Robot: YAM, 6 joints.
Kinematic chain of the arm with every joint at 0, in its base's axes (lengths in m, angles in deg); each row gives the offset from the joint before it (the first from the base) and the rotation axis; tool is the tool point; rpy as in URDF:
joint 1: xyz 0 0 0.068 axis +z
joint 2: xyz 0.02 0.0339 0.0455 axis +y
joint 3: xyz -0.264 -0.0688 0 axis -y
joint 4: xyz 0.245 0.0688 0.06 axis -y
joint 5: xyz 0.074 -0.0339 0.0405 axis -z
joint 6: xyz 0.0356 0 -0.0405 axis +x
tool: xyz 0 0 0 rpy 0 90 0
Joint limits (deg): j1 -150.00..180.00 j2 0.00..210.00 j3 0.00..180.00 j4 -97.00..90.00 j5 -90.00..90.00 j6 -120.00..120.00
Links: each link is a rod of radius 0.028 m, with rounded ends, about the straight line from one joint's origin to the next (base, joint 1, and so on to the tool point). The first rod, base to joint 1, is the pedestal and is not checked.
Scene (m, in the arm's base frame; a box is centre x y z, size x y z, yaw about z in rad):
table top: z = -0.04
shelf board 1: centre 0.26 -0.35 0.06 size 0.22 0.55 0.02 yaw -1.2
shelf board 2: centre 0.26 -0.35 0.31 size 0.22 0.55 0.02 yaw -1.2
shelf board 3: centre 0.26 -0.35 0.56 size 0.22 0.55 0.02 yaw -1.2
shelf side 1: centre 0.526 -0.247 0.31 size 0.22 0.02 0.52 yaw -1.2
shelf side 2: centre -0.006 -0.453 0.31 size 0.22 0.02 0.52 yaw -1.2
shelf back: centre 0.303 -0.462 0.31 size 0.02 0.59 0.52 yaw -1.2
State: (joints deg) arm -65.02 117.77 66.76 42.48 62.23 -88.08
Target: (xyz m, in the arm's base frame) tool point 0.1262 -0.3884 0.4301
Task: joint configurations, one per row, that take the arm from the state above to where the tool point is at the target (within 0.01 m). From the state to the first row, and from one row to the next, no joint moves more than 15 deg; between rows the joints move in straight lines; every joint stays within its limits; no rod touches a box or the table.
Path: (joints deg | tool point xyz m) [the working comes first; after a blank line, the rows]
Joints at the target: -67.69 102.88 90.88 46.01 59.59 -88.08
Straight joint move there: touches shelf board 2.

1: -50.13 103.94 53.41 30.32 67.78 -81.42 | 0.2104 -0.3034 0.1885
2: -35.24 90.11 40.06 18.16 73.34 -74.76 | 0.2215 -0.1983 0.1837
3: -20.36 76.28 26.70 6.01 78.89 -68.10 | 0.1946 -0.1095 0.1666
4: -5.47 62.44 13.35 -6.15 84.45 -61.45 | 0.1437 -0.0494 0.1381
5: 9.42 48.61 0.00 -18.31 90.00 -54.79 | 0.0862 -0.0218 0.0993
6: -3.18 51.12 9.26 -7.36 86.42 -60.34 | 0.1244 -0.0425 0.1425
7: -15.78 53.62 18.52 3.58 82.85 -65.88 | 0.1494 -0.0789 0.1933
8: -28.37 56.12 27.77 14.53 79.27 -71.43 | 0.1552 -0.1235 0.2499
9: -40.97 58.62 37.03 25.48 75.69 -76.98 | 0.1397 -0.1670 0.3101
10: -53.57 61.12 46.29 36.42 72.11 -82.53 | 0.1056 -0.2001 0.3712
11: -66.17 63.63 55.55 47.37 68.54 -88.08 | 0.0590 -0.2156 0.4301
12: -66.67 76.71 67.33 46.92 65.56 -88.08 | 0.0816 -0.2710 0.4438
13: -67.18 89.79 79.10 46.46 62.57 -88.08 | 0.1044 -0.3296 0.4439
14: -67.69 102.88 90.88 46.01 59.59 -88.08 | 0.1262 -0.3884 0.4301

